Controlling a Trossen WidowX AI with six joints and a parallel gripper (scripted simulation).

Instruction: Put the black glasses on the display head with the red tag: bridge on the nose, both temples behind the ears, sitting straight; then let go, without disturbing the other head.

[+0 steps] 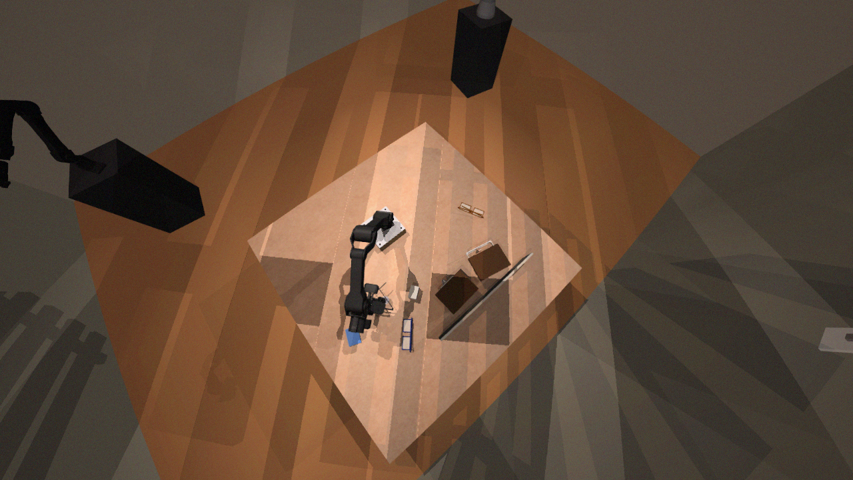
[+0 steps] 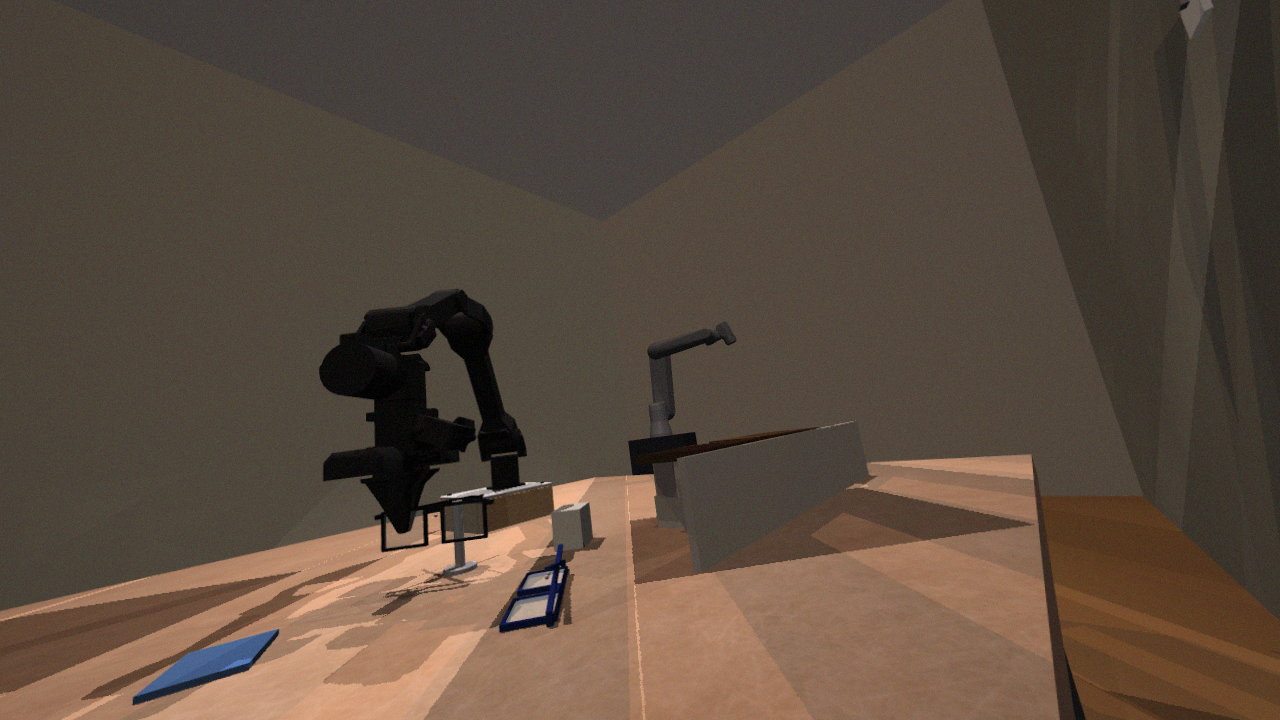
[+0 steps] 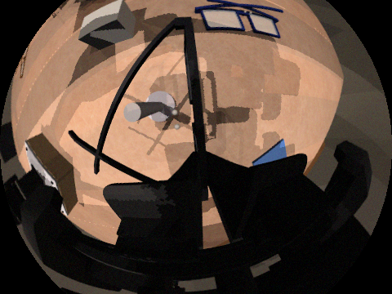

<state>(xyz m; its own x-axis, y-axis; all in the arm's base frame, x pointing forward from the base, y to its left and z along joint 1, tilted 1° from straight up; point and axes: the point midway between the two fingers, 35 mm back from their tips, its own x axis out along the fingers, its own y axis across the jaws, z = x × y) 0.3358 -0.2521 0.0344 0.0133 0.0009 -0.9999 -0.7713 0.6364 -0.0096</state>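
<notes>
My gripper tip is 6 cm to the right of the grey post and 4 cm above it. From my gripper tip the other things lie so: white cube: 4 cm ahead, 20 cm to the left, 4 cm below; blue pad: 7 cm ahead, 15 cm to the right, 6 cm below; grey display head: 12 cm ahead, 37 cm to the left.
</notes>
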